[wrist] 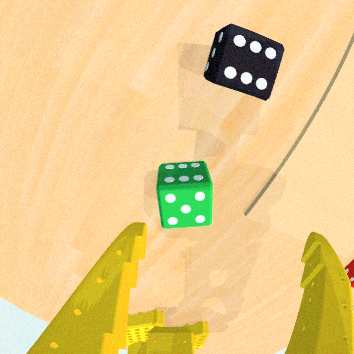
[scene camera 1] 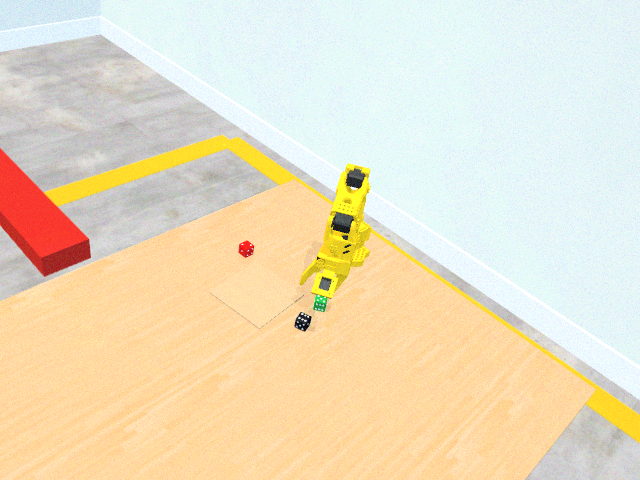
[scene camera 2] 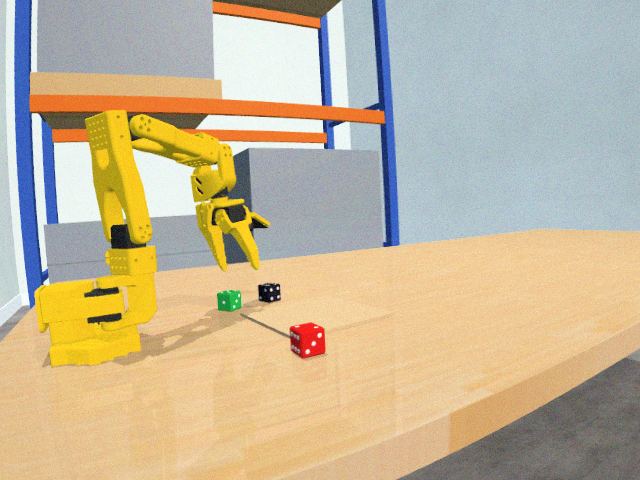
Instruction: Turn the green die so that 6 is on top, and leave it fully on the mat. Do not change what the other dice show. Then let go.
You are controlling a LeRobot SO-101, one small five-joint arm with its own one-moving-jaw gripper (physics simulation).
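Frame: origin at the arm's base, x ahead, y left, z up, level; metres.
Where they show: hand, its tool point: [wrist: 145,236] [scene camera 2: 225,267]; arm's base, origin of its link: [wrist: 169,323] [scene camera 2: 115,345].
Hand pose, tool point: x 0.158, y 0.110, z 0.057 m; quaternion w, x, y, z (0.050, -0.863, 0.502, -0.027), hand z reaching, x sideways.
Observation:
Each offset is from my tool point to the top centre of the thing.
The green die @[0.003 m back, 0.019 m right, 0.032 m down] [scene camera 1: 320,303] [scene camera 2: 229,300] [wrist: 185,195] lies on the table outside the mat, near one corner, with 5 on top. Its side turned away from the arm's base shows 6. The mat @[0.077 m ahead, 0.125 m right, 0.053 m down] [scene camera 1: 258,299] [scene camera 2: 330,312] [wrist: 320,165] is a pale square with a thin dark edge line. My gripper [scene camera 2: 240,268] [wrist: 227,230] is open, jaws pointing down, above the table and apart from the green die. In the wrist view the die shows beyond the left jaw's tip. In scene camera 1 the gripper body partly hides the jaws.
The black die @[0.064 m ahead, 0.003 m right, 0.031 m down] [scene camera 1: 302,321] [scene camera 2: 269,292] [wrist: 245,62] lies near the green one, off the mat, with 6 on top. The red die @[0.011 m ahead, 0.240 m right, 0.031 m down] [scene camera 1: 246,249] [scene camera 2: 307,339] [wrist: 351,274] lies off the mat's other side. A rack [scene camera 2: 390,170] and grey boxes [scene camera 2: 315,201] stand behind the table.

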